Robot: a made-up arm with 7 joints. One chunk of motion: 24 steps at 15 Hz.
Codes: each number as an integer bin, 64 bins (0 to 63) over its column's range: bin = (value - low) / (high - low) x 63, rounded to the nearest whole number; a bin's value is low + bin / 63 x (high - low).
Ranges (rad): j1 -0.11..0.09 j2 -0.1..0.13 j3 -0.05..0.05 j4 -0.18..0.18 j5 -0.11..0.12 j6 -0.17..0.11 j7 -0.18..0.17
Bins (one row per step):
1: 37 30 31 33 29 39 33
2: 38 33 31 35 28 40 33
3: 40 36 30 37 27 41 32
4: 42 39 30 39 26 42 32
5: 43 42 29 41 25 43 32
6: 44 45 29 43 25 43 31
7: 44 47 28 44 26 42 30
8: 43 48 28 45 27 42 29
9: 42 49 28 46 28 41 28
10: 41 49 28 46 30 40 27
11: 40 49 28 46 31 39 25
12: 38 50 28 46 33 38 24
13: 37 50 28 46 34 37 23
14: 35 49 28 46 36 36 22
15: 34 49 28 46 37 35 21
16: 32 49 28 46 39 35 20
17: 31 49 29 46 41 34 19
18: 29 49 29 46 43 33 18
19: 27 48 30 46 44 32 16
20: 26 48 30 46 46 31 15
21: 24 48 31 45 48 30 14
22: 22 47 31 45 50 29 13
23: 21 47 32 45 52 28 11
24: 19 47 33 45 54 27 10
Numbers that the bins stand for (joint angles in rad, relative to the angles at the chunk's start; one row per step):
1: 0.0075 0.0095 -0.0008 0.0086 -0.0041 0.0033 0.0033
2: 0.0106 0.0205 -0.0008 0.0200 -0.0078 0.0078 0.0033
3: 0.0170 0.0314 -0.0024 0.0314 -0.0114 0.0122 -0.0022
4: 0.0233 0.0424 -0.0024 0.0429 -0.0151 0.0167 -0.0022
5: 0.0265 0.0533 -0.0040 0.0543 -0.0187 0.0211 -0.0022
6: 0.0297 0.0643 -0.0040 0.0657 -0.0187 0.0211 -0.0078
7: 0.0297 0.0716 -0.0056 0.0714 -0.0151 0.0167 -0.0133
8: 0.0265 0.0752 -0.0056 0.0771 -0.0114 0.0167 -0.0189
9: 0.0233 0.0789 -0.0056 0.0829 -0.0078 0.0122 -0.0244
10: 0.0202 0.0789 -0.0056 0.0829 -0.0005 0.0078 -0.0300
11: 0.0170 0.0789 -0.0056 0.0829 0.0032 0.0033 -0.0411
12: 0.0106 0.0825 -0.0056 0.0829 0.0105 -0.0011 -0.0467
13: 0.0075 0.0825 -0.0056 0.0829 0.0141 -0.0056 -0.0522
14: 0.0011 0.0789 -0.0056 0.0829 0.0214 -0.0100 -0.0578
15: -0.0021 0.0789 -0.0056 0.0829 0.0251 -0.0144 -0.0633
16: -0.0084 0.0789 -0.0056 0.0829 0.0324 -0.0144 -0.0689
17: -0.0116 0.0789 -0.0040 0.0829 0.0397 -0.0189 -0.0744
18: -0.0179 0.0789 -0.0040 0.0829 0.0470 -0.0233 -0.0800
19: -0.0243 0.0752 -0.0024 0.0829 0.0506 -0.0278 -0.0911
20: -0.0275 0.0752 -0.0024 0.0829 0.0579 -0.0322 -0.0967
21: -0.0338 0.0752 -0.0008 0.0771 0.0652 -0.0367 -0.1022
22: -0.0402 0.0716 -0.0008 0.0771 0.0725 -0.0411 -0.1078
23: -0.0433 0.0716 0.0008 0.0771 0.0798 -0.0456 -0.1189
24: -0.0497 0.0716 0.0024 0.0771 0.0871 -0.0500 -0.1244

